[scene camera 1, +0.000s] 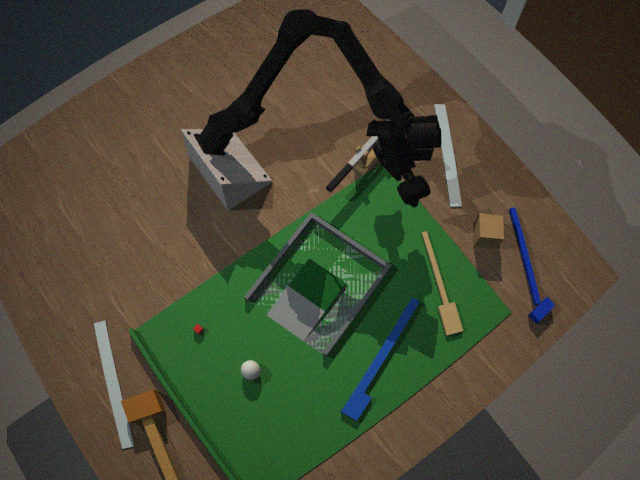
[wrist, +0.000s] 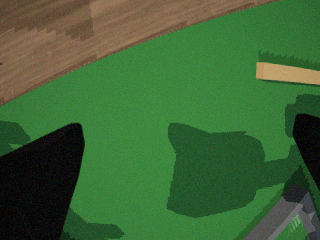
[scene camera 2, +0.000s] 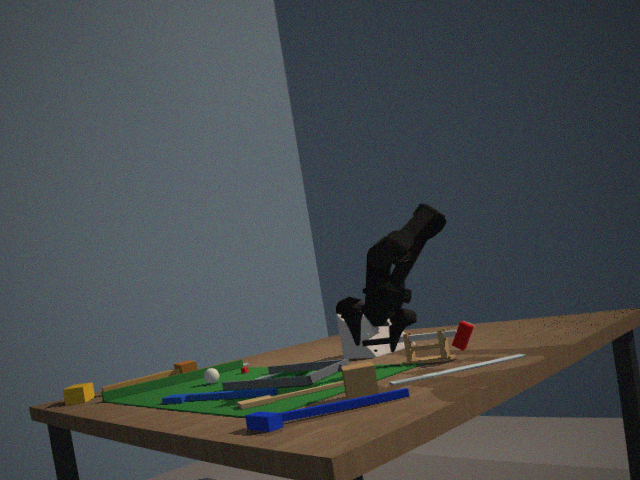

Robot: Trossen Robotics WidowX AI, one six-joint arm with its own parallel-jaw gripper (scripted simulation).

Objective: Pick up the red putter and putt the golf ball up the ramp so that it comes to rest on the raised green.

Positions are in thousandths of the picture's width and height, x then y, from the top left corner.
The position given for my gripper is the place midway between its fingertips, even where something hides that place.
My gripper (scene camera 2: 587, 726) is open and holds nothing. Further things: a tan cube (scene camera 2: 563, 793).
The tan cube is seen too in scene camera 1 (scene camera 1: 763, 484). My gripper shows as well in scene camera 1 (scene camera 1: 637, 403) and in the wrist view (wrist: 608, 540). The wrist view misses the tan cube: it is out of frame.
